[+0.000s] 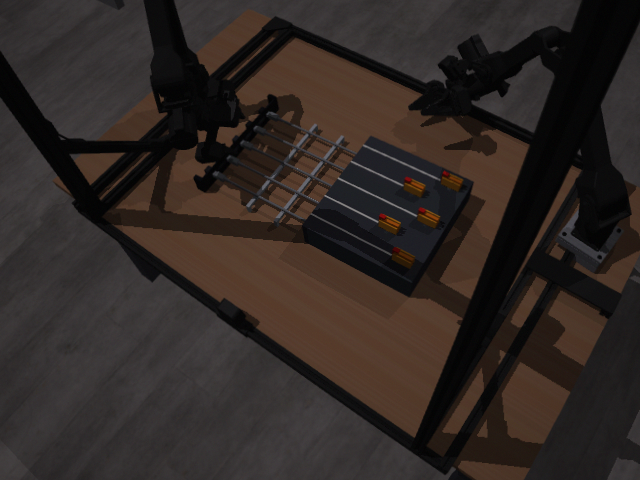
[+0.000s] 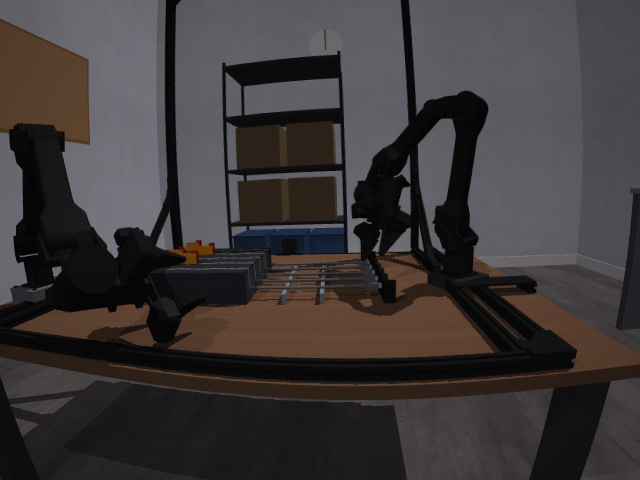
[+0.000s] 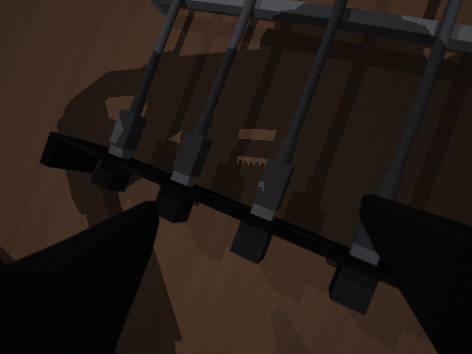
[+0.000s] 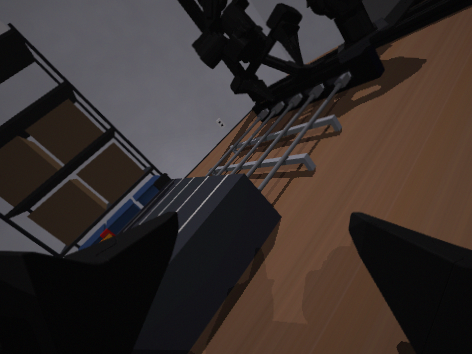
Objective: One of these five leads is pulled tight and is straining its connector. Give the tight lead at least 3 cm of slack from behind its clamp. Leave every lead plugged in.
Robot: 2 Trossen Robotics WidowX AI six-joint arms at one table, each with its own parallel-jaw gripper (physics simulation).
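Frame: origin at the left arm's base, x ahead, y left, z up, level; millimetres.
Seen in the pictures: left gripper, fingertip midpoint: (image 1: 240, 135) (image 2: 371, 258) (image 3: 259, 208) (image 4: 287, 84); right gripper, fingertip midpoint: (image 1: 414, 110) (image 2: 195, 277) (image 4: 263, 221); left arm's base, link origin: (image 2: 458, 273) (image 4: 360, 36); right arm's base, link origin: (image 1: 591, 232) (image 2: 41, 283).
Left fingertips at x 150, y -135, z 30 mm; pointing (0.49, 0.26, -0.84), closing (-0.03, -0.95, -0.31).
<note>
Offsets run from my left fingertips to a thing's middle. "spot": to the spot under its first point. Level surfaces: height alone.
Five straight grey leads run from connectors on a black bar (image 1: 202, 182) (image 2: 388, 290) (image 3: 70, 155) to a dark block {dy -163, dx +353, dz -24 mm} (image 1: 356, 258) (image 2: 206, 287) (image 4: 220, 245). Each ends there in an orange clamp with a red part, such as the nearest clamp {spot: dy -299, dx +389, dz +30 mm} (image 1: 403, 257) and the farthest clamp {spot: dy -113, dx +478, dz +32 mm} (image 1: 452, 181). Which lead is tight cannot be told. My left gripper (image 1: 232, 135) (image 2: 373, 255) (image 3: 259, 208) is open above the bar, its fingers spanning several connectors; one grey connector {spot: dy -2, dx +11, dz -27 mm} (image 3: 274, 185) shows between them, not gripped. My right gripper (image 1: 416, 110) (image 2: 194, 277) (image 4: 263, 221) is open, beside the block and away from the clamps.
Two grey cross rails {dy -166, dx +46, dz -46 mm} (image 1: 250, 207) {dy -198, dx +114, dz -46 mm} (image 1: 277, 223) lie across the leads between bar and block. A black frame (image 1: 330, 387) (image 2: 330, 365) runs around the wooden table {dz -57 mm} (image 1: 330, 330) (image 2: 289, 335). A shelf unit (image 2: 342, 129) with boxes stands behind the table.
</note>
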